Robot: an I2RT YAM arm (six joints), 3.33 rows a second.
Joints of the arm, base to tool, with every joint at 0 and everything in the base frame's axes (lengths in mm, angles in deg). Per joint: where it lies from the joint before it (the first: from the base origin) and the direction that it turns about. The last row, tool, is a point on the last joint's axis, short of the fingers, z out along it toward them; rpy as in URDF.
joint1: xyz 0 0 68 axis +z
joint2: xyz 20 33.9 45.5 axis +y
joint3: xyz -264 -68.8 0 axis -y
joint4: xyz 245 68.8 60 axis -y
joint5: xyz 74 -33.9 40.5 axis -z
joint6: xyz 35.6 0 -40.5 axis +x
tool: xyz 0 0 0 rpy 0 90 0
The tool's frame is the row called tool.
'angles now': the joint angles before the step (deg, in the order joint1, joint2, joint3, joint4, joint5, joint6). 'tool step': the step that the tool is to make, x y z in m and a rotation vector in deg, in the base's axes. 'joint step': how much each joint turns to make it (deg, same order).
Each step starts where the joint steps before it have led.
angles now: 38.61, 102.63, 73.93, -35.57, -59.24, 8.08
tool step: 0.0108, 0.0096, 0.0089, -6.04, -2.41, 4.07
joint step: 0.35, 5.59, 11.17, -16.20, 4.55, -10.38
